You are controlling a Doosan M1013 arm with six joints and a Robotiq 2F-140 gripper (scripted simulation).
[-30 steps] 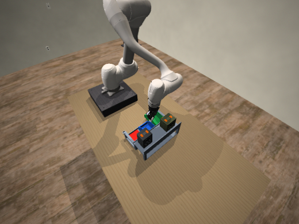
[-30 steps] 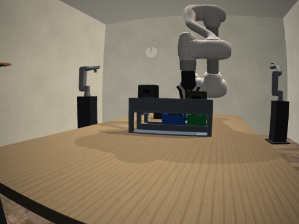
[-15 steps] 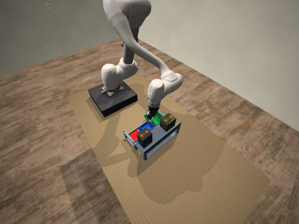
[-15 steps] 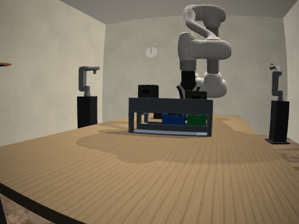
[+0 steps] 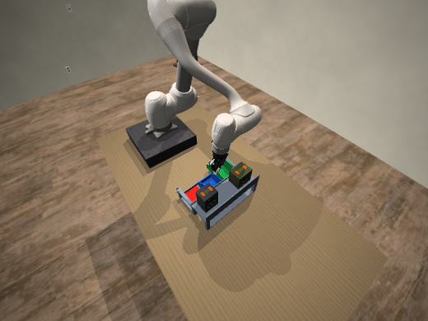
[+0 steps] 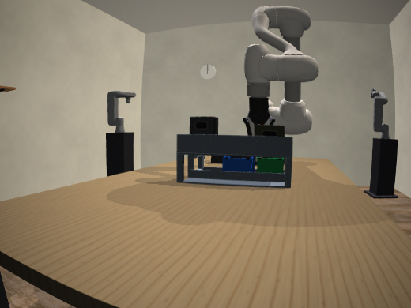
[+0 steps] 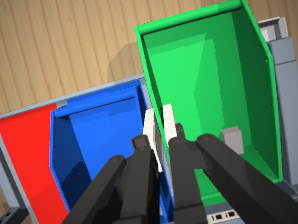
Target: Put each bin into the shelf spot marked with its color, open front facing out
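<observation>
Right now the green bin is 10 mm behind my hand, 50 mm to the left of it and 40 mm below it. Also, from my hand: blue bin (40 mm ahead, 70 mm to the right, 50 mm below); then olive box (150 mm ahead, 40 mm to the left, 60 mm above); then black box (130 mm ahead, 190 mm to the right, 70 mm above).
</observation>
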